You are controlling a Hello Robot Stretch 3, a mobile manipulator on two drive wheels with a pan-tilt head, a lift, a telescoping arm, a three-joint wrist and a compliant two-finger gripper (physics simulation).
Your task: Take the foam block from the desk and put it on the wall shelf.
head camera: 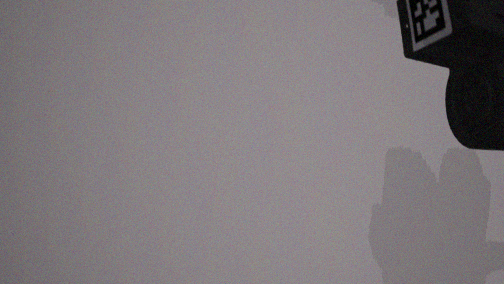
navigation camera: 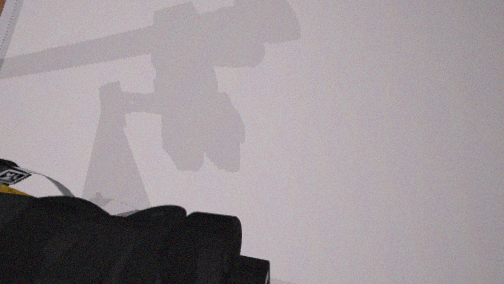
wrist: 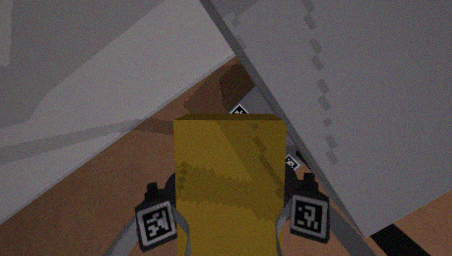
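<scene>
My gripper (wrist: 231, 184) is shut on the yellow foam block (wrist: 230, 170) (navigation camera: 14, 190), one finger against each side. In the navigation view a small part of the block shows at the left edge, beside a tagged fingertip and above the black wrist. A flat grey board (wrist: 390, 100), which looks like the wall shelf, fills the right of the wrist view. Its long edge runs diagonally behind the block's upper right corner. Whether the block touches the board, and the height between them, I cannot tell. The desk cannot be made out in these views.
A pale wall (head camera: 200, 150) (navigation camera: 375, 150) (wrist: 75, 65) bears shadows of the robot. Brown floor (wrist: 100, 185) meets it at a skirting edge. Part of the robot's grey base (wrist: 260, 103) shows between block and board. Black wrist parts (head camera: 480, 100) (navigation camera: 150, 245) stand before the wall.
</scene>
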